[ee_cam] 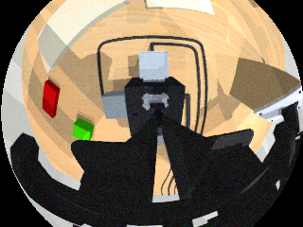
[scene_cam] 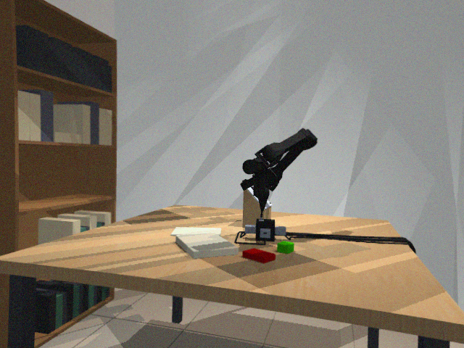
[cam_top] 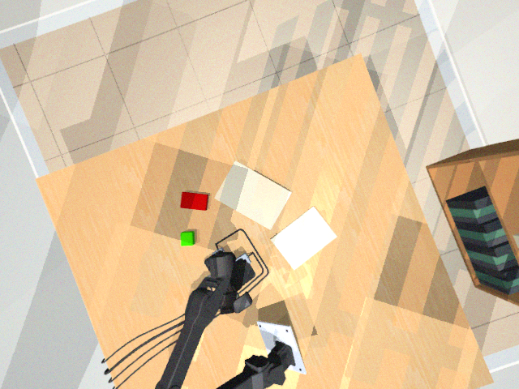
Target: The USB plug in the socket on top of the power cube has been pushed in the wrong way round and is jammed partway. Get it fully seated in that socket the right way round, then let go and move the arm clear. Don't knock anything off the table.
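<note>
The USB plug lies 20 mm below my gripper tip. The rest, counted from my gripper tip: book 240 mm ahead, 130 mm to the right, 100 mm below; red block 270 mm ahead, 90 mm to the left, 110 mm below; green block 140 mm ahead, 140 mm to the left, 100 mm below.
</note>
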